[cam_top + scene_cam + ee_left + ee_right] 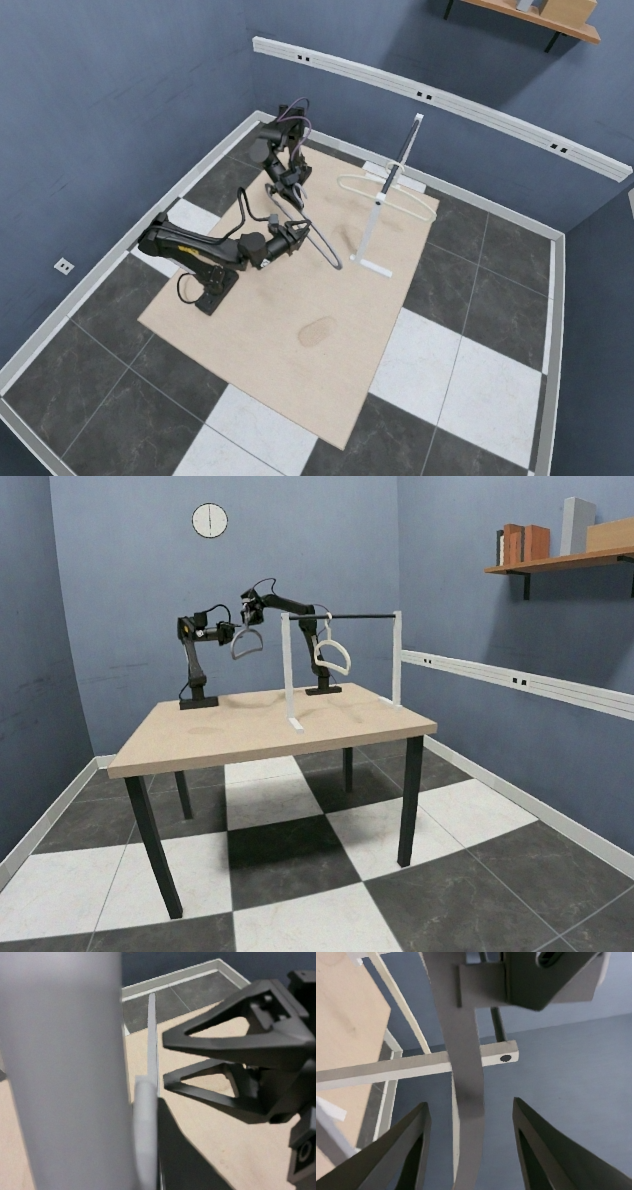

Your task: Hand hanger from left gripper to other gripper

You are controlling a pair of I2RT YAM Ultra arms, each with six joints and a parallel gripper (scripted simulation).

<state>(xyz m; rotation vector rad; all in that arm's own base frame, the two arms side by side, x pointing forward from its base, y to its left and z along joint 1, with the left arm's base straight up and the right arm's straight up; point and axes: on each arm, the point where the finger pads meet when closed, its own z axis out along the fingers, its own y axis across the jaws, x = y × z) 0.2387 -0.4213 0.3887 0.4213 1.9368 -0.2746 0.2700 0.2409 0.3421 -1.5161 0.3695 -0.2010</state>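
Observation:
My right hand is 5 cm past the grey hanger, 4 cm to the right of it and 1 cm below it. The rest, counted from my right hand: cream hanger 34 cm to the left, 17 cm ahead, 5 cm below; then white rack 41 cm to the left, 17 cm ahead, 16 cm below.
My left gripper is now 2 cm above the grey hanger. Also, from my left hand: cream hanger (21 cm ahead, 30 cm to the left, 8 cm below); white rack (21 cm ahead, 37 cm to the left, 19 cm below).

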